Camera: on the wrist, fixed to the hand. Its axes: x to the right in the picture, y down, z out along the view.
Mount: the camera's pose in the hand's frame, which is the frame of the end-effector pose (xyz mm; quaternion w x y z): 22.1 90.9 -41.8 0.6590 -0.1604 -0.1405 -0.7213
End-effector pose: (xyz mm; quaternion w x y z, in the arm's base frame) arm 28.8 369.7 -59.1 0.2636 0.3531 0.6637 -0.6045
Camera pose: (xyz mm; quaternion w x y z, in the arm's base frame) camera 90.1 416.1 -126.8 0.1124 0.3732 -0.7520 0.5316
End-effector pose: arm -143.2 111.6 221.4 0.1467 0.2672 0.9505 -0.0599
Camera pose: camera -123.7 207.7 251.0 0.2299 -0.5415 0.8081 -0.0304
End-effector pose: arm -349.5 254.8 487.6 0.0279 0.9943 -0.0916 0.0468
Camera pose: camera -348.3 164.3 535.6 0.1988 0.7234 0.6454 -0.1437
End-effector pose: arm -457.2 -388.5 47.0 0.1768 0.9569 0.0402 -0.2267
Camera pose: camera -405.6 -458.6 101.1 0.1121 0.5414 0.7282 -0.4049
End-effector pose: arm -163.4 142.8 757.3 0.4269 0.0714 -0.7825 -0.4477
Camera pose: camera -122.0 158.7 849.7 0.1401 -0.4801 0.4523 0.7385
